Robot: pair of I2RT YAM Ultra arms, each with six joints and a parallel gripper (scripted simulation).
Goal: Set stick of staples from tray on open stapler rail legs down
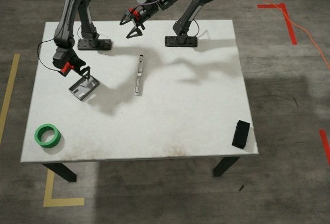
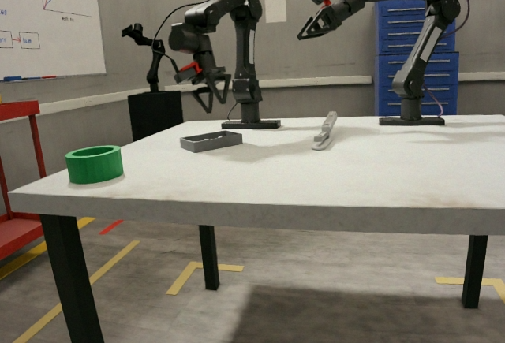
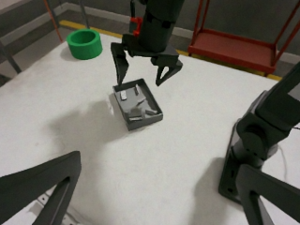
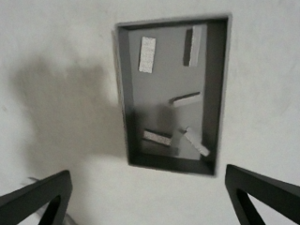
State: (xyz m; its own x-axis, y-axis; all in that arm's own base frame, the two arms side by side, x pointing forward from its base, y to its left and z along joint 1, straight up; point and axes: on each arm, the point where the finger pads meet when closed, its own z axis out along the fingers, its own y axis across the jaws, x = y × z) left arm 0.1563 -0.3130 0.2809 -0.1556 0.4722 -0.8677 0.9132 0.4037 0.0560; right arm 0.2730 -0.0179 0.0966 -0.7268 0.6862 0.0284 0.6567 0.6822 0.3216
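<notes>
Now: the grey tray 2 cm ahead of my right hand, 1 cm to the right of it and 9 cm below it. The rest, counted from my right hand: stapler 3 cm behind, 29 cm to the left, 8 cm below; then black box 35 cm ahead, 81 cm to the left, 8 cm below; then stick of staples 7 cm ahead, 3 cm to the right, 10 cm below.
</notes>
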